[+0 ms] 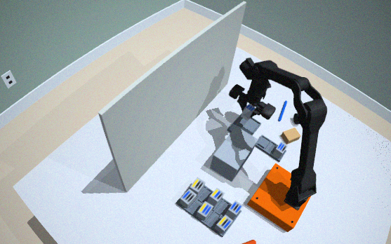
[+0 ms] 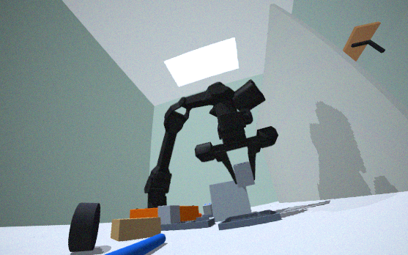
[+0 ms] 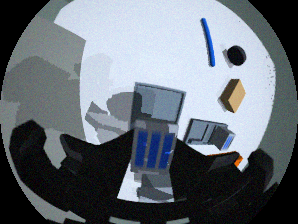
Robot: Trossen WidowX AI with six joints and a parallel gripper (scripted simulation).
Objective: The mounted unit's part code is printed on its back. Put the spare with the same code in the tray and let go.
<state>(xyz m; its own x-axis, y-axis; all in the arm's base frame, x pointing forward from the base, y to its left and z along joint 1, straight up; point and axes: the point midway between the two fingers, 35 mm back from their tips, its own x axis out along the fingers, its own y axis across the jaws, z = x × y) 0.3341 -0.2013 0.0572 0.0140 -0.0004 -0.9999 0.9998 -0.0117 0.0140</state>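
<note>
Now: gripper tip 10 mm past the grey tray, 10 mm to the right of it and 70 mm above it. From my gripper tip the other things lie so: grey block 50 mm behind, 190 mm to the left, 20 mm below; then tan block 200 mm behind, 80 mm to the right, 60 mm below; then blue rod 110 mm behind, 200 mm to the right, 70 mm below.
</note>
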